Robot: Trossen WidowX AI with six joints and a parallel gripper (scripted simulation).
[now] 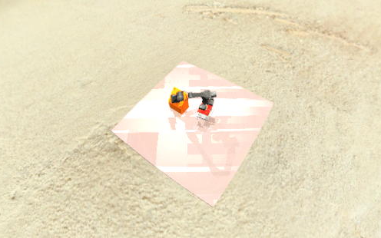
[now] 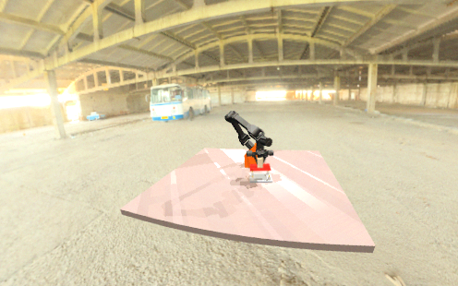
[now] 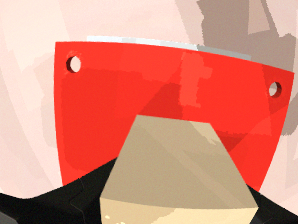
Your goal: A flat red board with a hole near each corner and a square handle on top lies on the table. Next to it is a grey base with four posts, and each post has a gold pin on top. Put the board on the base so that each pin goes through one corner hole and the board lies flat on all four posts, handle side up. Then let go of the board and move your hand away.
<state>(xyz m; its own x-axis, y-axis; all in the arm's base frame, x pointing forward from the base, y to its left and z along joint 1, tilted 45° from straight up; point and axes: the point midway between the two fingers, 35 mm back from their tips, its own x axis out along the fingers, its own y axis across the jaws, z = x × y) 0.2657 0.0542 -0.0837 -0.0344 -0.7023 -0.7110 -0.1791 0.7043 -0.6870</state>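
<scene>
Right now my gripper tip is 100 mm above the grey base. The rest, counted from my gripper tip: red board right at my gripper tip.
</scene>
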